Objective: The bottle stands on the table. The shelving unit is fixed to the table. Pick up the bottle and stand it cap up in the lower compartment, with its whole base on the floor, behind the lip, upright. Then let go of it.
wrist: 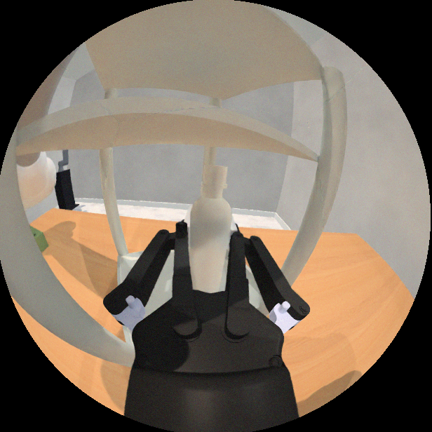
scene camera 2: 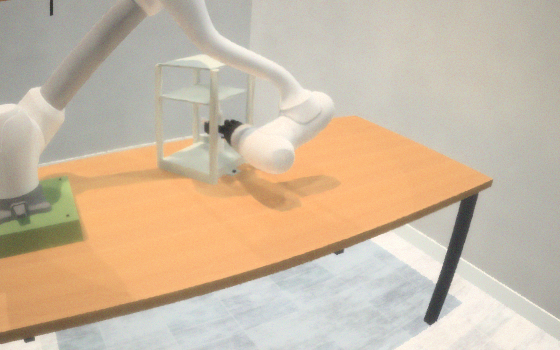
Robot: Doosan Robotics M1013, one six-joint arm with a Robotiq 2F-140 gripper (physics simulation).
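Observation:
The pale bottle is upright, cap up, between the fingers in the wrist view; its lower part is hidden by the gripper. My gripper is shut on the bottle, reaching in between the posts of the lower compartment. The pale shelving unit stands on the table, with its middle shelf above the gripper. The lower compartment's floor lies below the fingers. A post covers most of the bottle in the scene view, so I cannot tell whether its base touches the floor.
The unit's front post is close beside the fingers. The arm's wrist is outside the unit, above the wooden table. The green robot base plate is on the left.

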